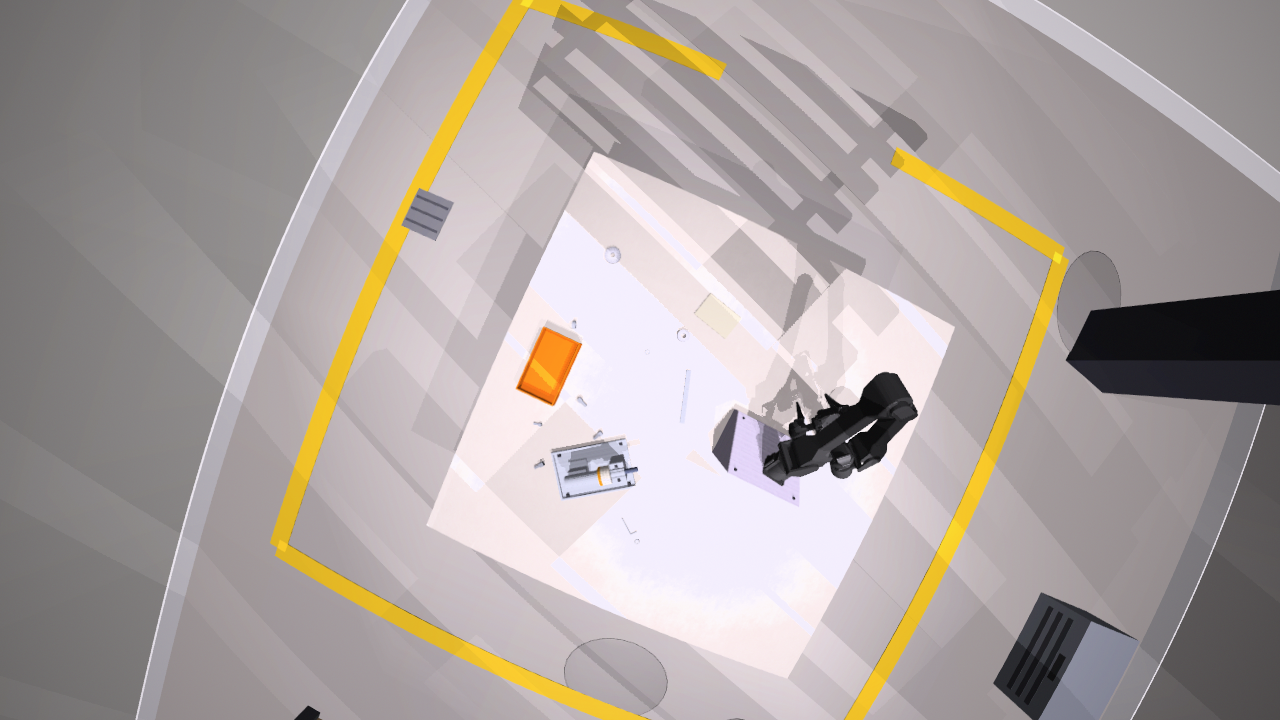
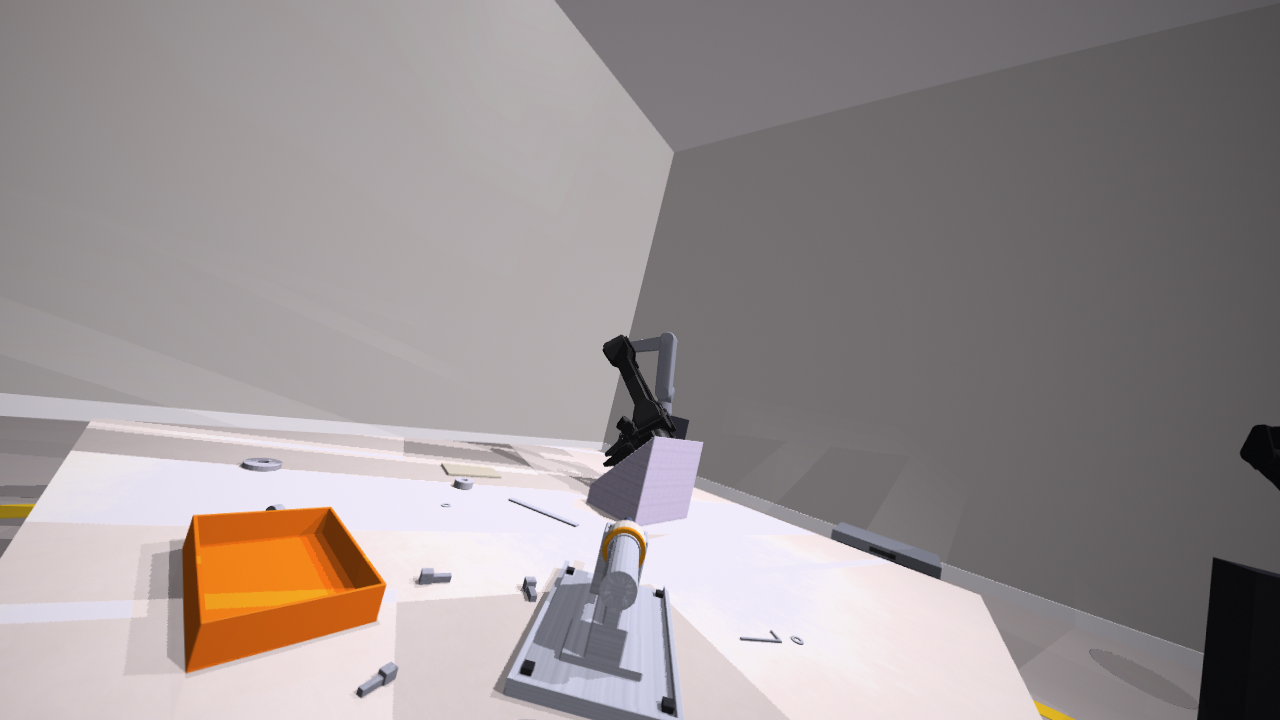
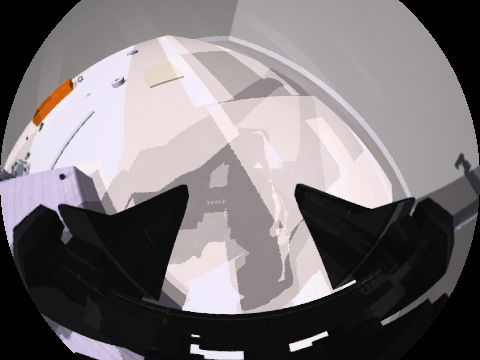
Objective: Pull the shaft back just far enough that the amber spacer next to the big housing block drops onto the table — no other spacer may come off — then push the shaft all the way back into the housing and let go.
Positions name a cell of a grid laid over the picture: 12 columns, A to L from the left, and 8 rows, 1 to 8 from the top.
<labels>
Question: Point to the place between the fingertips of my gripper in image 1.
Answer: H5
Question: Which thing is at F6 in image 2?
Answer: My gripper.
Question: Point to a beige pad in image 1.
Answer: At G4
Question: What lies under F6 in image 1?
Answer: A grey fixture.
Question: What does my gripper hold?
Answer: Nothing.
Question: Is my gripper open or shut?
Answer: Open.
</labels>
